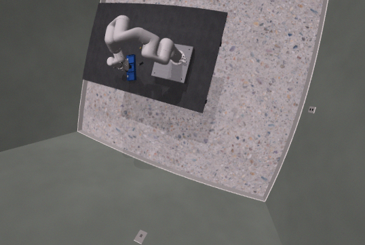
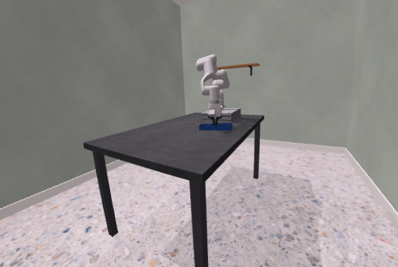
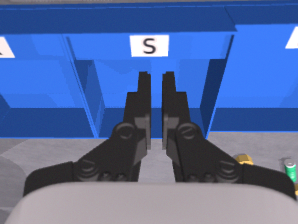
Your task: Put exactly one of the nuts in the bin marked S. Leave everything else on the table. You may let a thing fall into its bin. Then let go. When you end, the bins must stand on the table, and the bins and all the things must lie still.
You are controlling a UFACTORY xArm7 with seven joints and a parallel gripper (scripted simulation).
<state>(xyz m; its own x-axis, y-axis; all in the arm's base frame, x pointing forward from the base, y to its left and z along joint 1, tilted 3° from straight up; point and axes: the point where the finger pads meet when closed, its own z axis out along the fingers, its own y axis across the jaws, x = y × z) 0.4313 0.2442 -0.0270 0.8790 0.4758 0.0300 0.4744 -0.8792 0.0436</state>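
The blue bin is 30 mm below my hand. From my hand the other things lie so: black cylinder: 80 mm behind, 70 mm to the right, 40 mm below; then green battery: 50 mm behind, 210 mm to the right, 40 mm below.
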